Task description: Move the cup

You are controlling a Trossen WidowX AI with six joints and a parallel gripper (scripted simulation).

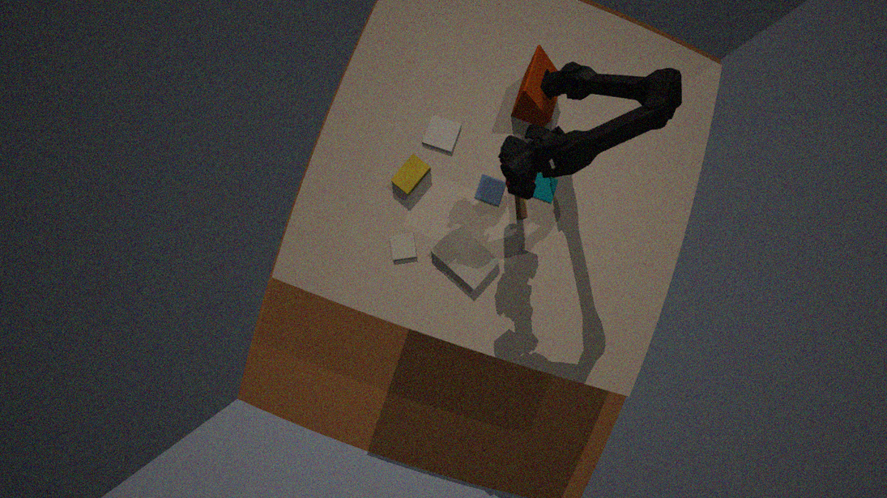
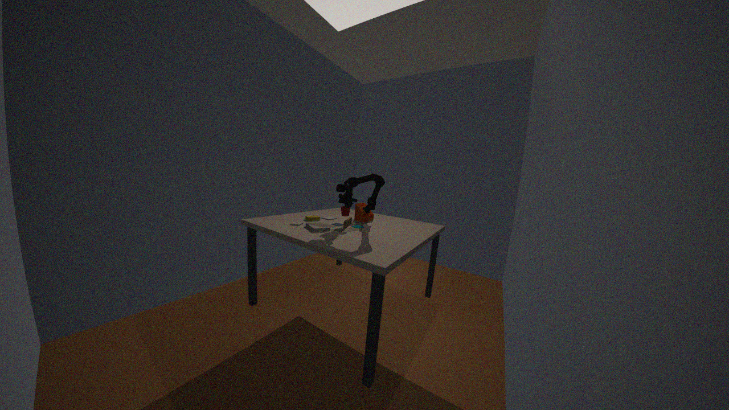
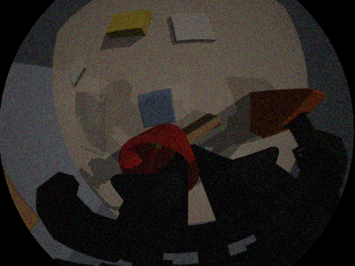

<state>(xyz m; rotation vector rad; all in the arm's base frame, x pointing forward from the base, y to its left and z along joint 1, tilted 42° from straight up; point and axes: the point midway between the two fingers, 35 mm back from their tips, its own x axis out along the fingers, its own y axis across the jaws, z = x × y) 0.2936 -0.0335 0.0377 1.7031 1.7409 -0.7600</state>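
My gripper tip is now 20 mm past the teal pad, 110 mm to the right of it and 130 mm above it. Also, from my gripper tip: red cup (30 mm ahead); wooden bar (20 mm ahead, 30 mm to the left, 100 mm below); large white block (280 mm ahead, 60 mm to the right, 110 mm below).
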